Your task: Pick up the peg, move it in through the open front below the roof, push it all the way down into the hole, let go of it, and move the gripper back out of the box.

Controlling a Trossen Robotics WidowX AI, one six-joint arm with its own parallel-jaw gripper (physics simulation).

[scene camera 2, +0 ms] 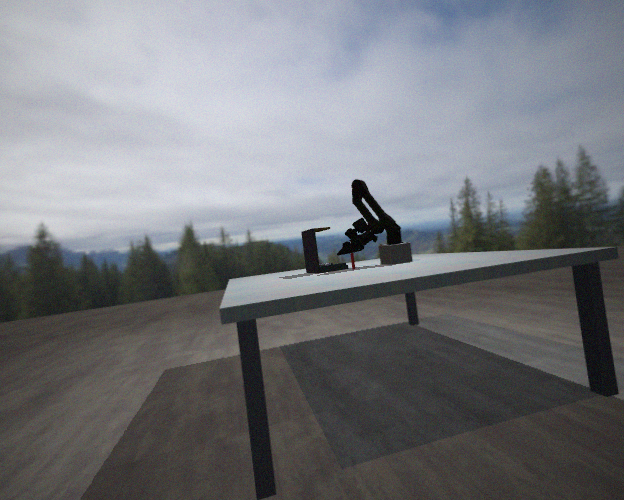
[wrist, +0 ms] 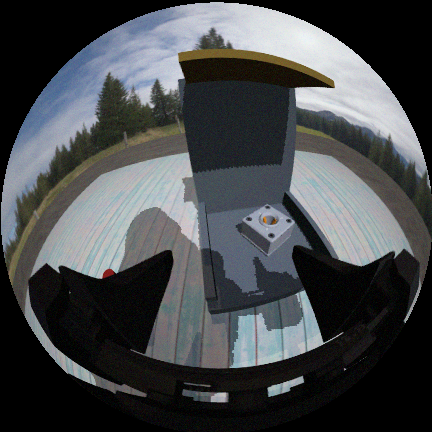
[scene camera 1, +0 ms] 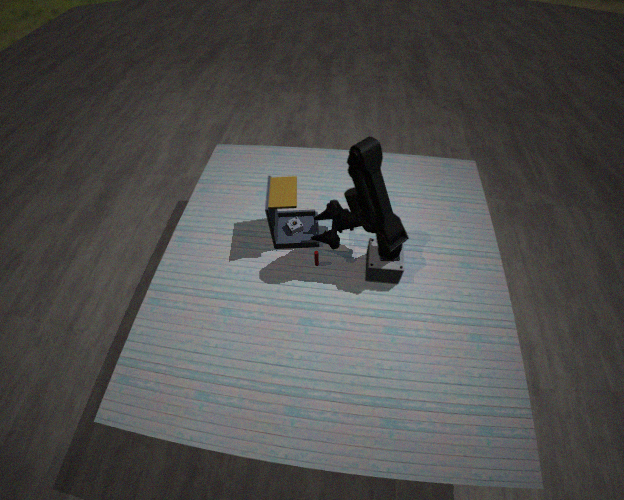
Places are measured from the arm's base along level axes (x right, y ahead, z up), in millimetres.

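Pixels of known places: gripper, fingertip midpoint: [scene camera 2: 340, 254] [wrist: 234, 255] [scene camera 1: 312, 228]; arm's base at its link origin: [scene camera 2: 395, 243] [scene camera 1: 389, 252].
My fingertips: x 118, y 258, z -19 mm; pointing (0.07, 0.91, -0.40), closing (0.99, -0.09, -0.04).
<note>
For each thing: its top centre in the pictures, then the offset to it from my fingertips. "spot": a spot on its surface instead. Level surfaces: height alone.
- red peg at its top centre: [wrist: 107, 274] [scene camera 1: 316, 252] [scene camera 2: 351, 253] dx -104, dy -14, dz +1 mm
- yellow roof at its top centre: [wrist: 266, 59] [scene camera 1: 291, 190] [scene camera 2: 321, 228] dx +48, dy +66, dz +145 mm
- pale square block at its top centre: [wrist: 269, 217] [scene camera 1: 294, 222] dx +57, dy +73, dz -38 mm
- round hole at a spot on its surface: [wrist: 270, 219] spot: dx +63, dy +80, dz -48 mm
- table at its surface level: dz -79 mm
The red peg [scene camera 1: 316, 258] [scene camera 2: 352, 260] stands upright on the table beside the box. In the wrist view the top of the peg [wrist: 108, 273] shows behind the left finger; the rest is hidden. The box has a grey back wall [wrist: 237, 125] [scene camera 2: 310, 252], low side walls and a yellow roof [scene camera 1: 282, 191] [wrist: 240, 56]. A pale square block [scene camera 1: 294, 225] [wrist: 268, 237] with a round hole [wrist: 270, 219] sits on the box floor. My gripper [scene camera 1: 315, 228] [wrist: 234, 255] is open and empty, above the box's front edge, with the peg outside its fingers.
The arm's base [scene camera 1: 384, 268] [scene camera 2: 395, 253] stands on the table [scene camera 1: 322, 364] [scene camera 2: 416, 276], to the right of the box and the peg in both scene views. Dark shadows of the arm and the box fall across the table around the peg.
</note>
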